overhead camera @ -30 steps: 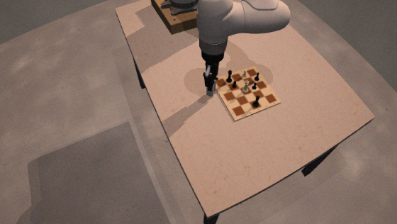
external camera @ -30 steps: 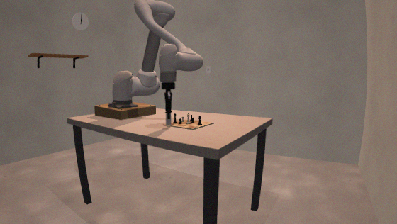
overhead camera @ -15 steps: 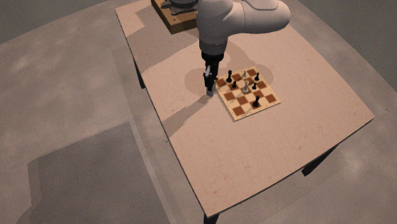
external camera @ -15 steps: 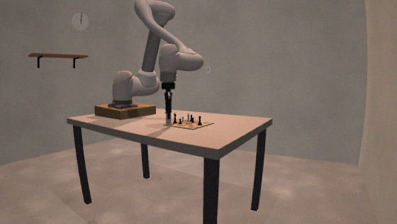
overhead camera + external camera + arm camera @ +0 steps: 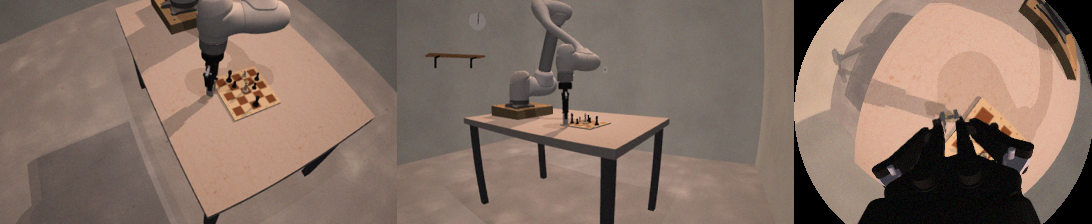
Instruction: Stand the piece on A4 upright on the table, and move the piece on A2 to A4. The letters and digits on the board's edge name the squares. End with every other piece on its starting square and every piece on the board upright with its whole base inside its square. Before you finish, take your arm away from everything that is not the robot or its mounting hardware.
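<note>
Right now my hand is 17 cm to the right of the small white piece, 5 cm past it and 3 cm above it. From my hand the other things lie so: chessboard: 14 cm to the left, 5 cm below, 2 cm ahead.
</note>
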